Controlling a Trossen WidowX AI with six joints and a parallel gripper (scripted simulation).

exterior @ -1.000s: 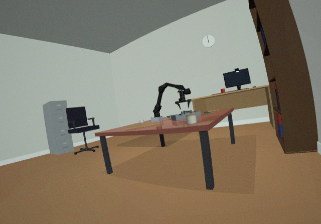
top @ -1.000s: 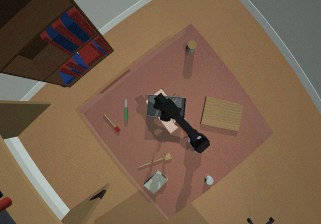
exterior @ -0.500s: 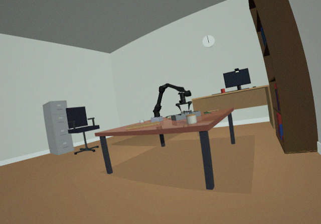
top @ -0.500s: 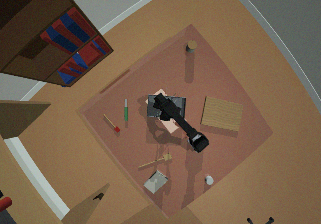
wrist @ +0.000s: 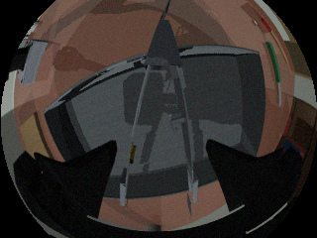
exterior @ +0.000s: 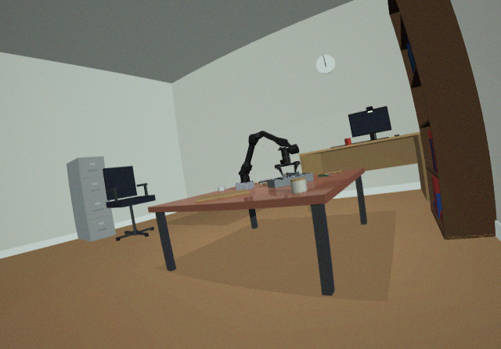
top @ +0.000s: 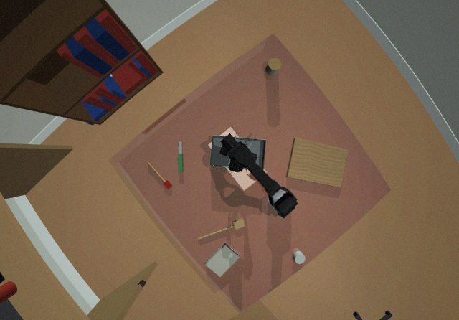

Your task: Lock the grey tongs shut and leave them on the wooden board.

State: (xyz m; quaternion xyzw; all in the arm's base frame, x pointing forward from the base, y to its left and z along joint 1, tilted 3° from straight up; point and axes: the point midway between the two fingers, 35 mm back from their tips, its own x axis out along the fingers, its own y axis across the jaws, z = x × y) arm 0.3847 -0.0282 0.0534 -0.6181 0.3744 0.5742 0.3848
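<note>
Right now the grey roasting tin is 1 cm to the right of my gripper tip and 3 cm below it. From my gripper tip the other things lie so: wooden board (39 cm behind, 31 cm to the right, 5 cm below); then green-handled tool (23 cm ahead, 25 cm to the left, 5 cm below); then cork-topped jar (22 cm ahead, 52 cm to the right, 2 cm below).
</note>
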